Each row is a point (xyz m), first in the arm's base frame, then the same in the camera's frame.
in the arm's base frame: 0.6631 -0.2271 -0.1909
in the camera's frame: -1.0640 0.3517 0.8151
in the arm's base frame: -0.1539 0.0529 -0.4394
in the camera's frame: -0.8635 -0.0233 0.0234
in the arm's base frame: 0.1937 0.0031 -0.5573
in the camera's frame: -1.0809 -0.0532 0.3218
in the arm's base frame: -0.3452 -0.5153 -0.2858
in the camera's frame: -1.0177 0.5232 -0.2228
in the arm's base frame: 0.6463 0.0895 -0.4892
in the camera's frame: -1.1067 -0.0805 0.7861
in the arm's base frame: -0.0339 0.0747 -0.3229
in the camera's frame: -0.7954 0.0293 0.1684
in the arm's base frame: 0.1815 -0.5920 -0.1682
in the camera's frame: -1.1201 0.6563 0.2958
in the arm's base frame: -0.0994 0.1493 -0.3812
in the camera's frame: -0.7788 -0.0655 0.1052
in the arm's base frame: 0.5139 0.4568 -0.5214
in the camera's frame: -0.8832 -0.3942 0.7146
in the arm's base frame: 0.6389 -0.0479 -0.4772
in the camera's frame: -1.1743 0.0367 0.7582
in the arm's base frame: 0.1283 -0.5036 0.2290
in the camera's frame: -0.7491 0.8234 0.3491
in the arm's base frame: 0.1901 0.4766 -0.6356
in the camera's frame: -0.8682 -0.4792 0.3817
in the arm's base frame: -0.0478 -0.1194 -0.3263
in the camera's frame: -0.9055 0.1827 0.1211
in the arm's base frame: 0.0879 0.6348 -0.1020
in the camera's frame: -0.3384 -0.2865 0.4307
